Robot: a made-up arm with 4 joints.
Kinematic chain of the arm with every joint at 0, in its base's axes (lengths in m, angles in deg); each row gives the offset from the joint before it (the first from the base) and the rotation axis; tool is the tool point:
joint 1: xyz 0 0 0.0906 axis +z
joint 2: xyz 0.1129 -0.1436 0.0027 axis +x
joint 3: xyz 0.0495 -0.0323 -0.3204 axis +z
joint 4: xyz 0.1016 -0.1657 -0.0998 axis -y
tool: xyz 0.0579 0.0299 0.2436
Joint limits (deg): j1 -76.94..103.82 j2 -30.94..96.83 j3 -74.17..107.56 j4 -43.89..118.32
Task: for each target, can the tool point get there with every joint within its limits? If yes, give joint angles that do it. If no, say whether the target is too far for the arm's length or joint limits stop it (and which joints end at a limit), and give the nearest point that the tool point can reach.
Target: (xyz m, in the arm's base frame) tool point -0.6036 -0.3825 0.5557
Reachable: no: joint limits stop it (at a limit: joint 1, joint 2) | nearest point -0.4907 -0.3150 0.0630 | short by 0.510 m
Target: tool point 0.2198 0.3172 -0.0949
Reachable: yes | joints 61.47 4.34 61.10 -12.74
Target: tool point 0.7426 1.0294 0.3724
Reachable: no: too far | nearest point 0.4393 0.4955 0.0019 | short by 0.717 m
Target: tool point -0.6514 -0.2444 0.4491
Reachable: no: joint limits stop it (at a limit: joint 1, joint 2) | nearest point -0.5210 -0.2508 0.0585 | short by 0.412 m
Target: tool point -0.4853 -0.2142 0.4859
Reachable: no: joint limits stop it (at a limit: joint 1, joint 2, joint 3, joint 4) | nearest point -0.3188 -0.0852 0.2161 | short by 0.342 m
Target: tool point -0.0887 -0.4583 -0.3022
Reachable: yes | joints -48.89 -4.83 85.82 101.72
